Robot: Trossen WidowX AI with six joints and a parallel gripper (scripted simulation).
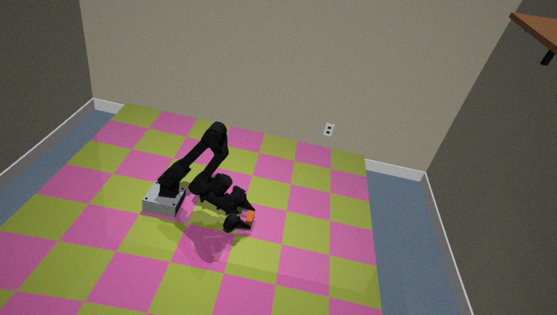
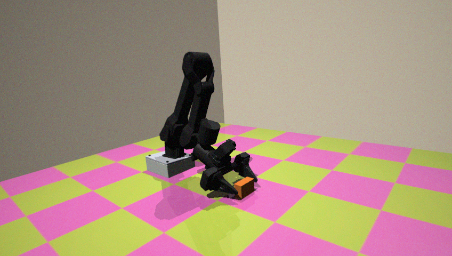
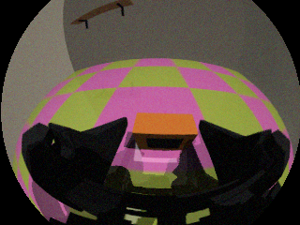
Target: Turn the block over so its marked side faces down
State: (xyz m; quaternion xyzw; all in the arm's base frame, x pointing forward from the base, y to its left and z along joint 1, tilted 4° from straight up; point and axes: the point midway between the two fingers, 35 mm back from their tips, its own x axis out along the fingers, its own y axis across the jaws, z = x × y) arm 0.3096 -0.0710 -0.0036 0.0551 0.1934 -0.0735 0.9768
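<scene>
The block lies 20 mm behind my gripper tip and 10 mm below it.
</scene>
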